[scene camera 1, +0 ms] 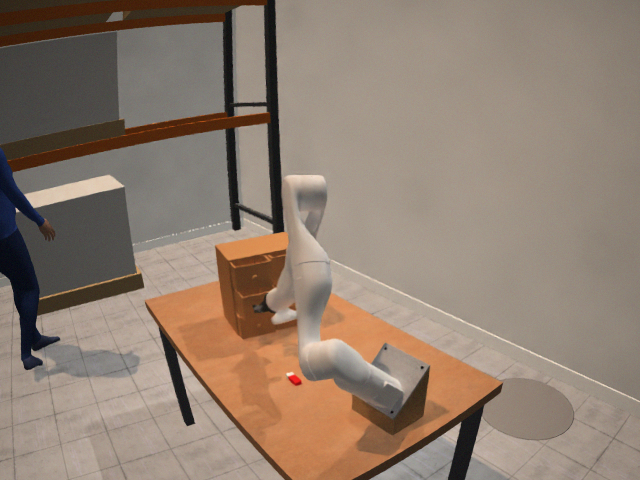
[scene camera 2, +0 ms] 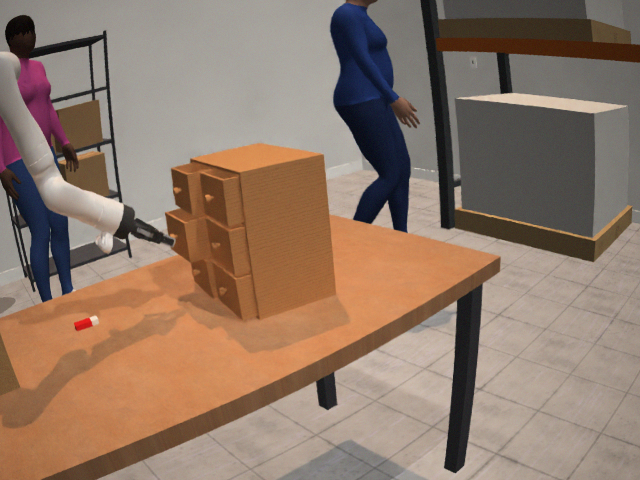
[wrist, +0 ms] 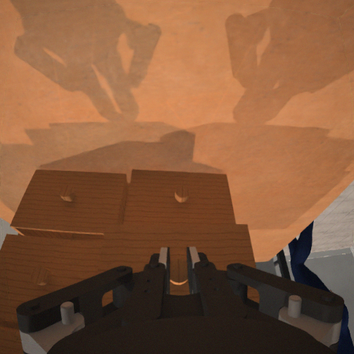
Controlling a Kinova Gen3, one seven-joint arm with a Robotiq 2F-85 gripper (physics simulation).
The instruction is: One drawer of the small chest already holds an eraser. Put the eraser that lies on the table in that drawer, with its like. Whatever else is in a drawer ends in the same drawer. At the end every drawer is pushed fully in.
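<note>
The red and white eraser (scene camera 1: 293,378) (scene camera 2: 85,323) lies on the table in front of the chest. The small brown chest (scene camera 1: 253,246) (scene camera 2: 289,232) has two columns of three drawers; several stand out of the body. My gripper (scene camera 1: 255,308) (scene camera 2: 172,241) (wrist: 178,258) is at the middle-row drawer (scene camera 1: 247,299) (scene camera 2: 178,224) (wrist: 230,245), in the left column in scene camera 1 and the far column in scene camera 2. It is shut on that drawer's knob (wrist: 178,283). This drawer stands out farther than its neighbours. The eraser inside a drawer is hidden.
The table (scene camera 1: 206,320) (scene camera 2: 155,403) bears the chest and the robot's grey-topped base block (scene camera 1: 405,361). The arm hides part of the chest's right column in scene camera 1. A person in blue (scene camera 1: 7,206) (scene camera 2: 364,67) is beyond the table. A person in pink (scene camera 2: 36,87) stands near a shelf.
</note>
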